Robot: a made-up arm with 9 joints. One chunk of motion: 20 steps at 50 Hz.
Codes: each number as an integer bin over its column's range. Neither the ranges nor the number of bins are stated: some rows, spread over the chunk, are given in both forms.
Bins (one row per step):
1: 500 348 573 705 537 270 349 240 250
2: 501 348 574 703 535 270 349 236 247
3: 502 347 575 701 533 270 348 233 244
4: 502 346 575 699 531 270 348 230 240
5: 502 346 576 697 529 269 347 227 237
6: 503 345 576 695 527 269 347 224 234
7: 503 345 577 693 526 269 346 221 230
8: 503 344 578 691 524 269 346 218 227
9: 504 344 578 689 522 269 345 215 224
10: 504 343 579 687 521 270 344 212 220
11: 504 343 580 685 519 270 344 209 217
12: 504 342 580 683 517 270 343 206 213
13: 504 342 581 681 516 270 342 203 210
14: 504 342 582 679 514 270 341 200 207
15: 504 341 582 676 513 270 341 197 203
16: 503 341 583 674 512 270 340 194 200
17: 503 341 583 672 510 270 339 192 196
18: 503 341 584 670 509 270 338 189 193
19: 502 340 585 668 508 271 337 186 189
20: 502 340 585 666 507 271 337 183 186
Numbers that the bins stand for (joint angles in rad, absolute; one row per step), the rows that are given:
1: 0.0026 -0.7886 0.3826 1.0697 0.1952 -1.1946 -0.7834 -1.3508 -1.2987
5: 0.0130 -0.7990 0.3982 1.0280 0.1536 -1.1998 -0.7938 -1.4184 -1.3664
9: 0.0234 -0.8094 0.4086 0.9864 0.1171 -1.1998 -0.8042 -1.4809 -1.4340
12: 0.0234 -0.8198 0.4190 0.9552 0.0911 -1.1946 -0.8146 -1.5277 -1.4913
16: 0.0182 -0.8250 0.4346 0.9083 0.0651 -1.1946 -0.8302 -1.5902 -1.5590
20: 0.0130 -0.8302 0.4450 0.8667 0.0390 -1.1894 -0.8458 -1.6474 -1.6318
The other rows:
2: 0.0078 -0.7886 0.3878 1.0593 0.1848 -1.1946 -0.7834 -1.3716 -1.3143
3: 0.0130 -0.7938 0.3930 1.0488 0.1744 -1.1946 -0.7886 -1.3872 -1.3299
4: 0.0130 -0.7990 0.3930 1.0384 0.1640 -1.1946 -0.7886 -1.4028 -1.3508
6: 0.0182 -0.8042 0.3982 1.0176 0.1431 -1.1998 -0.7938 -1.4340 -1.3820
7: 0.0182 -0.8042 0.4034 1.0072 0.1379 -1.1998 -0.7990 -1.4496 -1.4028
8: 0.0182 -0.8094 0.4086 0.9968 0.1275 -1.1998 -0.7990 -1.4653 -1.4184
10: 0.0234 -0.8146 0.4138 0.9760 0.1119 -1.1946 -0.8094 -1.4965 -1.4549
11: 0.0234 -0.8146 0.4190 0.9656 0.1015 -1.1946 -0.8094 -1.5121 -1.4705
13: 0.0234 -0.8198 0.4242 0.9447 0.0859 -1.1946 -0.8198 -1.5433 -1.5069
14: 0.0234 -0.8198 0.4294 0.9343 0.0755 -1.1946 -0.8250 -1.5590 -1.5225
15: 0.0234 -0.8250 0.4294 0.9187 0.0703 -1.1946 -0.8250 -1.5746 -1.5433
17: 0.0182 -0.8250 0.4346 0.8979 0.0547 -1.1946 -0.8354 -1.6006 -1.5798
18: 0.0182 -0.8250 0.4398 0.8875 0.0494 -1.1946 -0.8406 -1.6162 -1.5954
19: 0.0130 -0.8302 0.4450 0.8771 0.0442 -1.1894 -0.8458 -1.6318 -1.6162

